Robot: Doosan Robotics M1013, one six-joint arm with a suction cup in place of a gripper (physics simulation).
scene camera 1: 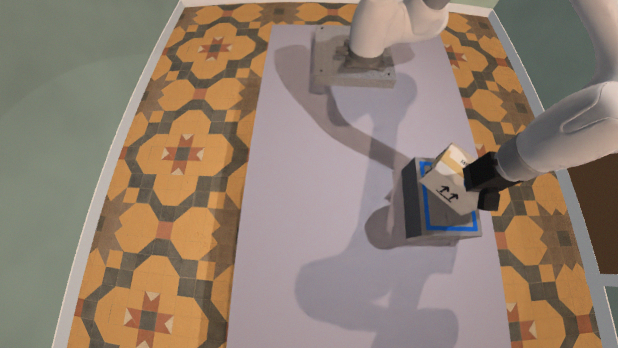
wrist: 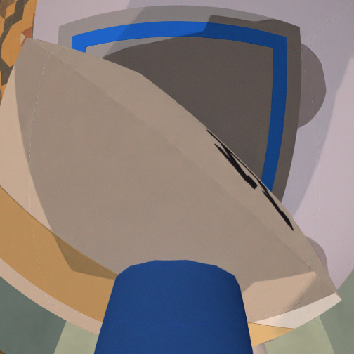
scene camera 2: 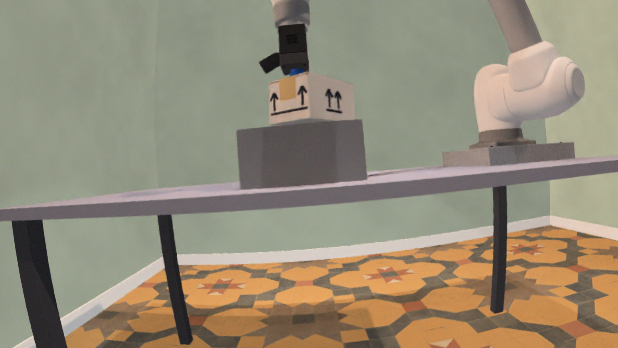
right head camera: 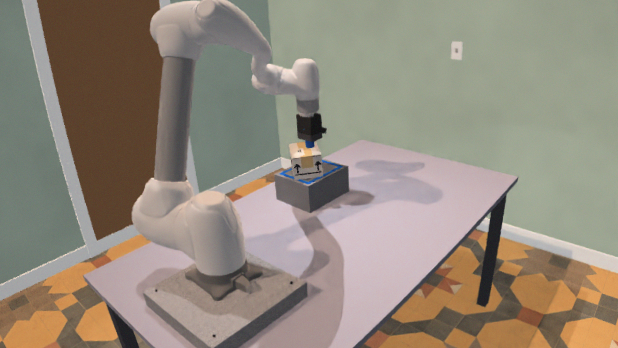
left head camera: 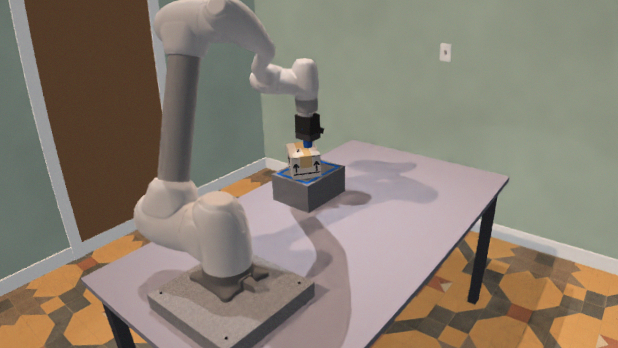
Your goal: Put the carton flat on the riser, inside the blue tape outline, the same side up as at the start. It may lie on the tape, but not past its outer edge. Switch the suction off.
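Places are measured from the arm's base along level axes (x ahead, y left, z up), in centimetres.
Pixels of known places: hand, tool point: (right head camera: 310, 148) (left head camera: 308, 148); arm's base, link origin: (scene camera 1: 363, 55) (scene camera 2: 501, 147) (right head camera: 223, 275) (left head camera: 229, 277).
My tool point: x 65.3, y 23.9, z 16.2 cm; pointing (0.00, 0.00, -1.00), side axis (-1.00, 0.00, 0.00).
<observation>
For each thing: its top centre in the pictures, then the offset to it from my tool point. "spot": a spot on its surface instead. Level surfaces: height alone.
- white carton, top centre: (scene camera 2: 311, 81) (scene camera 1: 468, 173) (left head camera: 302, 148) (right head camera: 304, 148) dx -3.4, dy +0.1, dz +1.4 cm
- grey riser, top centre: (scene camera 2: 300, 129) (scene camera 1: 448, 195) (right head camera: 311, 170) (left head camera: 308, 170) dx -0.2, dy +0.1, dz -9.6 cm
- blue tape outline, surface spot: (scene camera 1: 450, 229) spot: dx +10.4, dy -0.5, dz -9.6 cm
- pale table, surface height: dz -21.7 cm
The white carton (left head camera: 299, 172) (right head camera: 300, 172) (scene camera 1: 435, 182) (scene camera 2: 320, 112) (wrist: 125, 160) hangs on my blue suction cup (left head camera: 307, 143) (right head camera: 310, 143) (scene camera 2: 296, 72) (wrist: 172, 310), which touches its top. The arrows on its sides point up. It looks close to level, very low over the grey riser (left head camera: 325, 191) (right head camera: 327, 192) (scene camera 1: 412, 210) (scene camera 2: 300, 155) (wrist: 294, 75), with a slight gap in scene camera 2. It is turned diagonally to the blue tape outline (scene camera 1: 450, 229) (wrist: 180, 29). In scene camera 1 one corner overlaps the left tape. The far tape is partly hidden.
The riser stands on the pale table (left head camera: 400, 215) (right head camera: 400, 215) (scene camera 1: 300, 200) (scene camera 2: 200, 197). The arm's grey base plate (left head camera: 185, 310) (right head camera: 175, 305) (scene camera 1: 327, 55) (scene camera 2: 530, 154) is at the table's other end. Arm shadows fall across the table.
</observation>
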